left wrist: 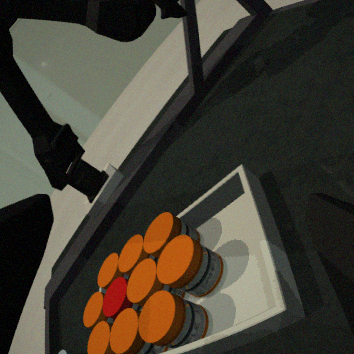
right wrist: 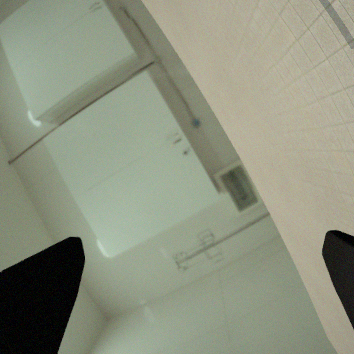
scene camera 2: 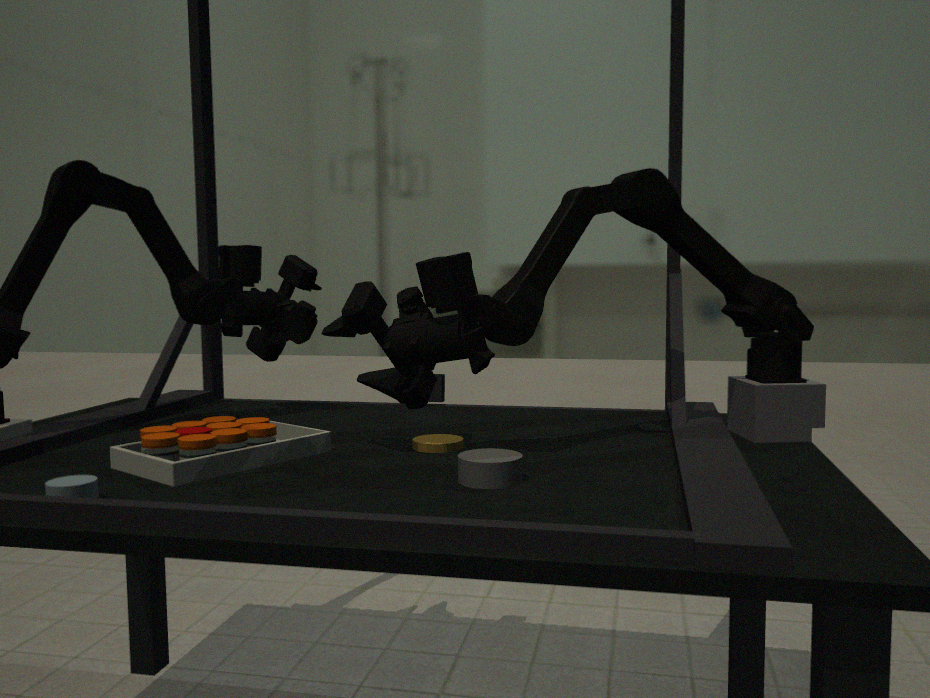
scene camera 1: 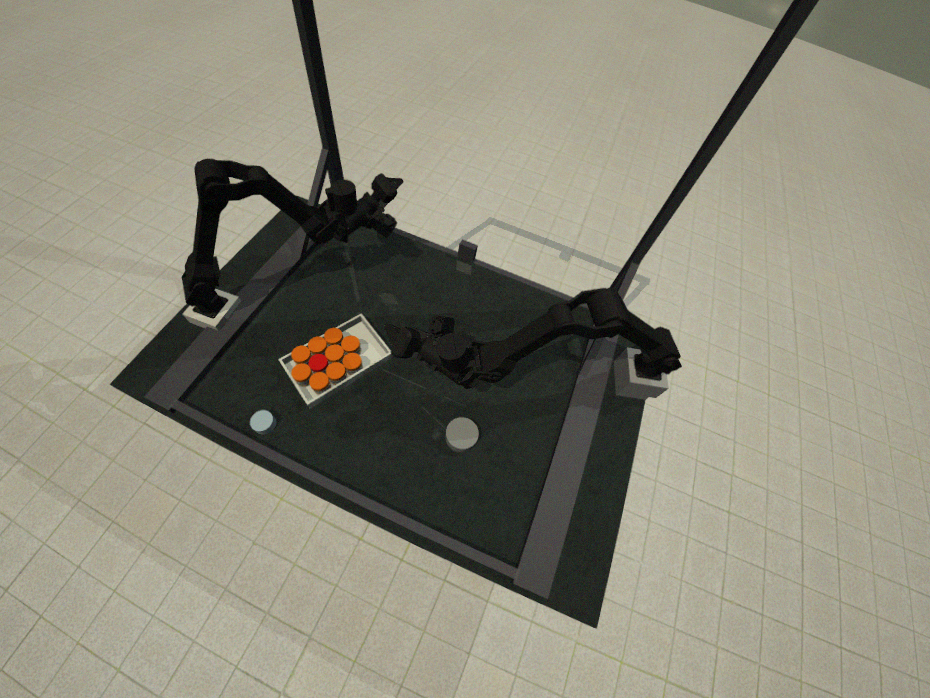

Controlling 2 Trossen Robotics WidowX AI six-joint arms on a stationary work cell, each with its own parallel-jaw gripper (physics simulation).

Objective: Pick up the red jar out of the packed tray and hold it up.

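Frame: origin at the left arm's base, x ahead, y right, z down, level; millimetres.
Where they show: left gripper, fingertip midpoint: [left wrist: 181,207] [scene camera 2: 340,355] [scene camera 1: 397,326]; right gripper, fingertip midpoint: [right wrist: 208,249] [scene camera 1: 396,189]; left arm's base, origin of the base link: [scene camera 2: 775,380] [scene camera 1: 647,367]; right arm's base, origin of the base link: [left wrist: 97,186] [scene camera 1: 210,305].
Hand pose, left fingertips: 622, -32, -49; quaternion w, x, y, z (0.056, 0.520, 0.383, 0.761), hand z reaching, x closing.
Each offset is from my left fingertips to the top centre of the thing, as dx, dy, dz.
The red-lidded jar @(+179, -82, +83) [scene camera 1: 317,362] [scene camera 2: 193,430] [left wrist: 115,297] stands in the white tray @(+148, -49, +101) [scene camera 1: 376,333] [scene camera 2: 142,465] [left wrist: 264,238], with several orange-lidded jars packed around it. The jars fill one end of the tray, and the red jar's body is hidden behind its neighbours. My left gripper [scene camera 1: 412,328] [scene camera 2: 341,354] [left wrist: 181,207], on the right-hand arm in scene camera 1, is open and empty. It hangs above the table beside the tray's jar-free end. My right gripper [scene camera 1: 398,202] [scene camera 2: 292,311] [right wrist: 208,249] is open and empty, raised near the back edge, away from the jars.
A grey cylinder @(-186, -191, +99) [scene camera 1: 461,432] [scene camera 2: 489,467] and a pale blue disc @(+265, -238, +105) [scene camera 1: 262,420] [scene camera 2: 72,484] stand near the front. A flat yellow disc @(-131, -4, +117) [scene camera 2: 437,441] lies behind the cylinder. A small dark block @(-126, +364, +72) [scene camera 1: 467,251] stands at the back edge, between two tall posts.
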